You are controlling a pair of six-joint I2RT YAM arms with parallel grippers.
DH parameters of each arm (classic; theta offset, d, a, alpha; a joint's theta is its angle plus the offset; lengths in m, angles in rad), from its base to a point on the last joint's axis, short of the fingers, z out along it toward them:
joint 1: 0 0.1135 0.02 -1.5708
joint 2: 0 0 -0.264 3.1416
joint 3: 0.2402 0 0.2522 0
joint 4: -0.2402 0 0.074 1.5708
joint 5: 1.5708 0 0 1.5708
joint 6: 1.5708 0.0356 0 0
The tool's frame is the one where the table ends.
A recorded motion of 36 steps. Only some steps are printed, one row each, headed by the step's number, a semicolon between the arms.
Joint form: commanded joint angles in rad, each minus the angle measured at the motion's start. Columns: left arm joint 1, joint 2, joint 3, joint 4, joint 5, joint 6; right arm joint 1, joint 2, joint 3, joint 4, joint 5, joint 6.
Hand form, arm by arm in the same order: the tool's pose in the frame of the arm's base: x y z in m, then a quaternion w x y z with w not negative. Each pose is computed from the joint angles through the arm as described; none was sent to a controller.
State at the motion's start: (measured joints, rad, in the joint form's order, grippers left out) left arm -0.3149 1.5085 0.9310 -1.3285 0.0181 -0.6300; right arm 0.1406 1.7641 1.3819 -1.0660 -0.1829 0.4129
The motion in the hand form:
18: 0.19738 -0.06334 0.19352 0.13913 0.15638 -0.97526 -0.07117; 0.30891 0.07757 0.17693 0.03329 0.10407 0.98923 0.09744
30: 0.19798 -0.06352 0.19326 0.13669 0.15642 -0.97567 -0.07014; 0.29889 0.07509 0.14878 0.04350 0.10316 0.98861 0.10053
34: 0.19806 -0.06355 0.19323 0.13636 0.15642 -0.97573 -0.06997; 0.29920 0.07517 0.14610 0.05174 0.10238 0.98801 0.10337
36: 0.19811 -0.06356 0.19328 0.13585 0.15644 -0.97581 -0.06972; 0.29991 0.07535 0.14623 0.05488 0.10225 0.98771 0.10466
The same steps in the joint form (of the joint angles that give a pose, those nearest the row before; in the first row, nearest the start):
18: 0.0042 -0.0073 0.0110 0.0031 -0.0191 0.0012; 0.0874 -0.0099 -0.2240 0.2194 0.0206 0.0351
30: 0.0042 -0.0069 0.0110 0.0088 -0.0195 0.0011; 0.0870 -0.0099 -0.3475 0.3643 0.0214 0.0347
34: 0.0042 -0.0069 0.0111 0.0096 -0.0194 0.0012; 0.0870 -0.0099 -0.3609 0.3952 0.0214 0.0347
36: 0.0042 -0.0072 0.0111 0.0103 -0.0195 0.0012; 0.0870 -0.0099 -0.3609 0.4021 0.0210 0.0351

